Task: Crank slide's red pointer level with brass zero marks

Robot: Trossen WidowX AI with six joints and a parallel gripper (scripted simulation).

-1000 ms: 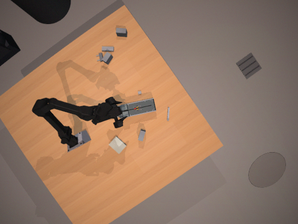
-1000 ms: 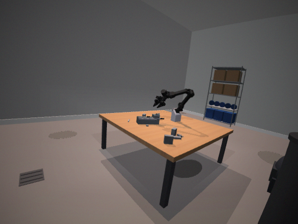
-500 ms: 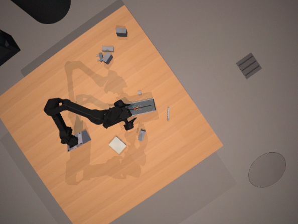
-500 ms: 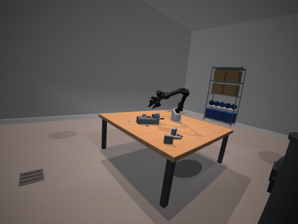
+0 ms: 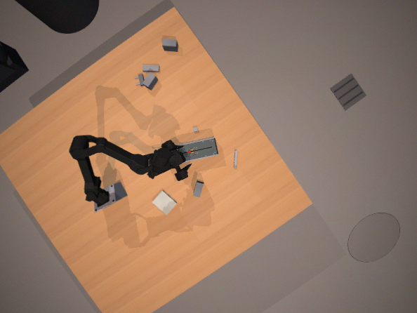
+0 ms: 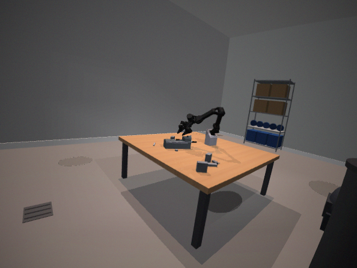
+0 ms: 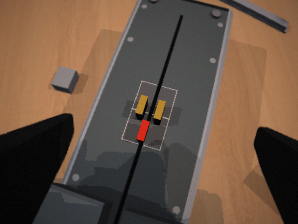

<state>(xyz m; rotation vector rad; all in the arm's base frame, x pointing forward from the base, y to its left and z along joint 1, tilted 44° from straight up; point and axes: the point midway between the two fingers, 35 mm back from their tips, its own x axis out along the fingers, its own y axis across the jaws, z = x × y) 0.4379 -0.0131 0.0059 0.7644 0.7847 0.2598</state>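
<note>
The red pointer lies 10 mm ahead of my gripper tip, 10 mm to the left of it and 50 mm below it. Round my gripper tip: small grey cube (90 mm ahead, 100 mm to the left, 120 mm below); thin grey bar (200 mm ahead, 140 mm to the right, 130 mm below); dark crank handle (140 mm behind, 70 mm to the left, 70 mm below).
</note>
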